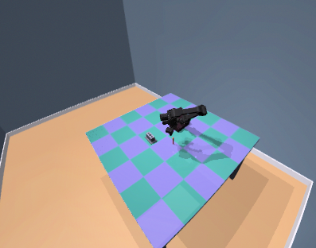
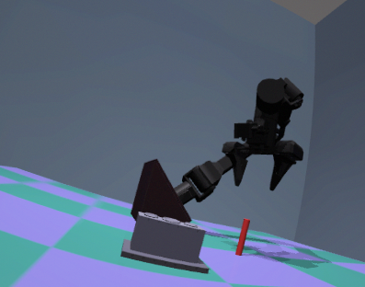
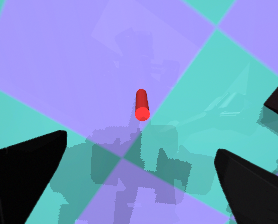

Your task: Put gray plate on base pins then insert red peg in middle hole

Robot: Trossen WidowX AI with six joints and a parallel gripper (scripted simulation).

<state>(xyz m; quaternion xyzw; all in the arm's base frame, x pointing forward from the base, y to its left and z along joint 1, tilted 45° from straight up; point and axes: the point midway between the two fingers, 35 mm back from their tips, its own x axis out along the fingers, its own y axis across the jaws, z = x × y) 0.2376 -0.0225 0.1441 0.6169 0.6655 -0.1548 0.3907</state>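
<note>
Now: the red peg 11 cm below my gripper tip. From my gripper tip the other things lie so: base: 20 cm to the right, 14 cm below, 10 cm ahead; then gray plate: 20 cm to the right, 10 cm below, 10 cm ahead.
</note>
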